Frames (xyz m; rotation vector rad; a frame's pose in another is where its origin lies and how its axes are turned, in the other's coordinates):
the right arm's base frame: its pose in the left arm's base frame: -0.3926 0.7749 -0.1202 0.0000 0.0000 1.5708
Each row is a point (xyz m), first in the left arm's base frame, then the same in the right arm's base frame.
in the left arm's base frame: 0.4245 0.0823 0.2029
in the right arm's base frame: -0.6926 -0.8171 0.3231
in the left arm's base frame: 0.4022 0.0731 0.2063
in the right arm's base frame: -0.7018 -0.7948 0.3265
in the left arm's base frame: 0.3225 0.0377 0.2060
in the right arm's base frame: -0.7372 -0.7151 0.3262
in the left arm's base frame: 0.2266 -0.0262 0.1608
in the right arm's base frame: -0.8011 -0.6192 0.2810
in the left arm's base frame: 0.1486 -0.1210 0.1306
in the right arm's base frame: -0.8959 -0.5412 0.2508
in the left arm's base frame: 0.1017 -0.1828 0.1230
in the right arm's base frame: -0.9577 -0.4943 0.2432
